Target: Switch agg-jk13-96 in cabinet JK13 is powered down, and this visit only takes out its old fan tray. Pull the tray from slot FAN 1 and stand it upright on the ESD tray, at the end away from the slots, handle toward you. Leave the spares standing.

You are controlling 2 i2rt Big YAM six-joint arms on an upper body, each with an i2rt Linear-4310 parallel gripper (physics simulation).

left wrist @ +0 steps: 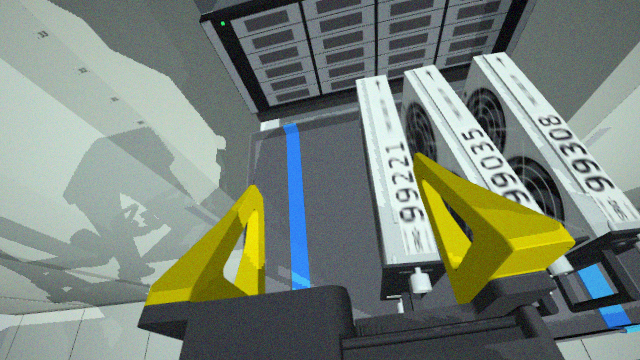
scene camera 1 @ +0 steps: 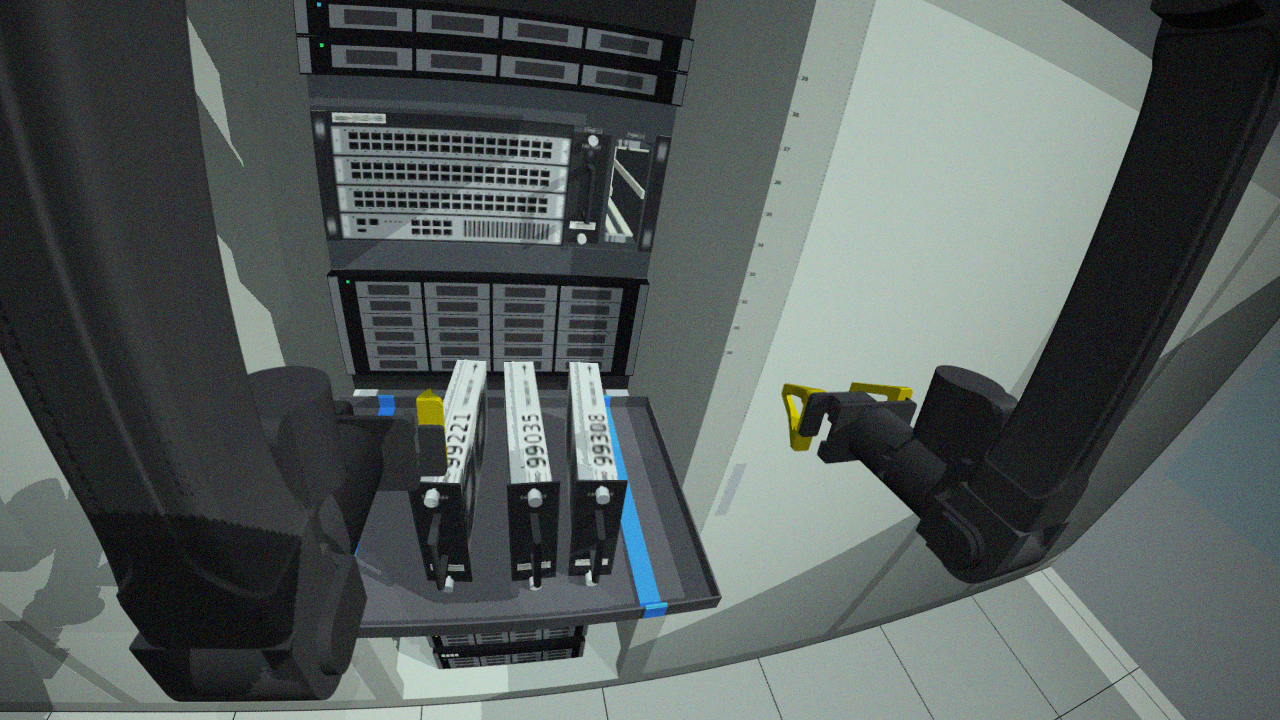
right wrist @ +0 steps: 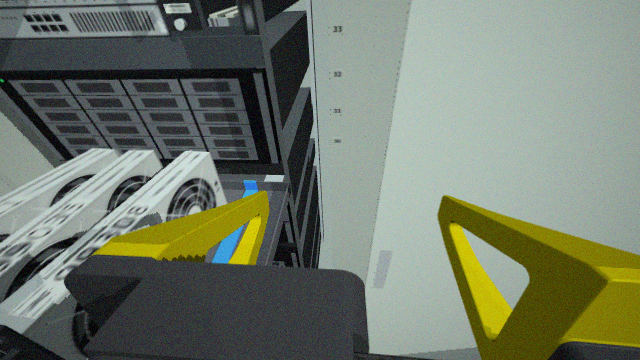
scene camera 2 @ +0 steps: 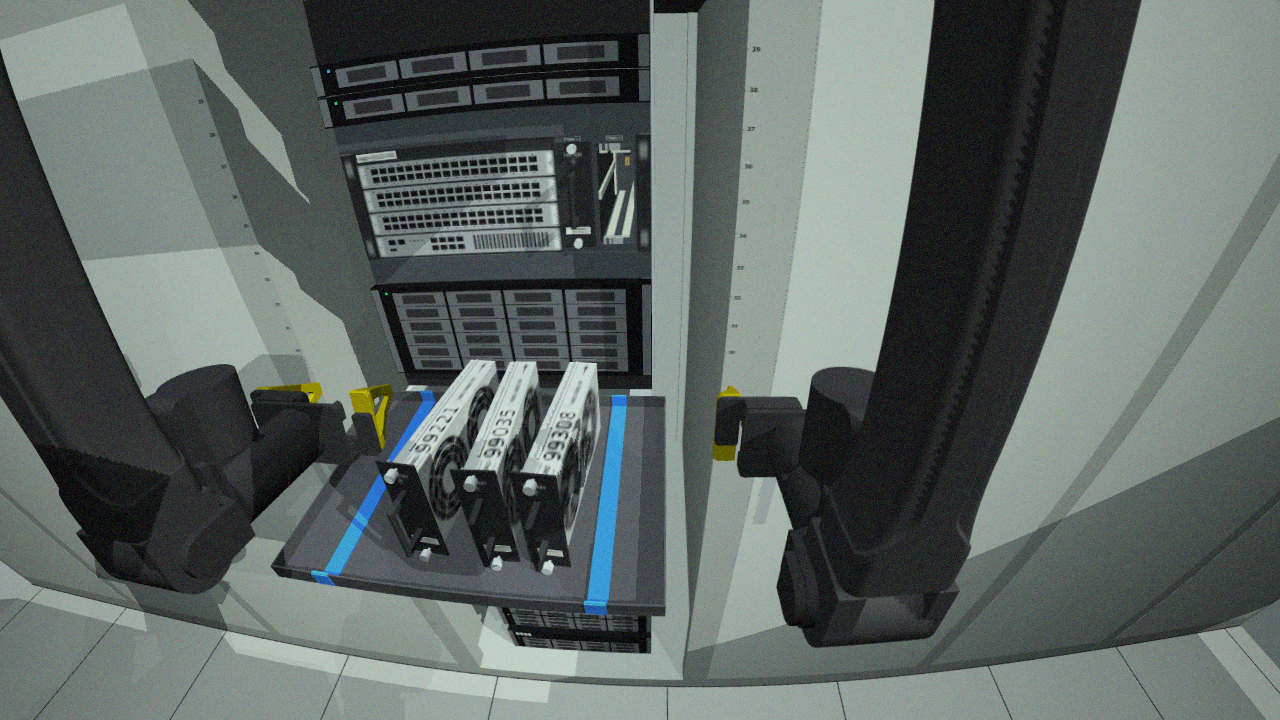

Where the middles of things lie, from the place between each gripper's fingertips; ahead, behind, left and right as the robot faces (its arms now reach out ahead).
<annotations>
Now: the pull-out shelf (scene camera 1: 389,558) 7 cm ahead of my left hand, 10 cm to the right of it and 23 cm below it. From my left hand the other things lie so: fan bay (scene camera 2: 601,162): 46 cm ahead, 23 cm to the right, 12 cm above.
Now: the pull-out shelf 370 mm to the left of my right hand, 240 mm below it and 70 mm ahead of it. From my right hand the other things lie so: fan bay: 460 mm ahead, 240 mm to the left, 120 mm above.
</annotations>
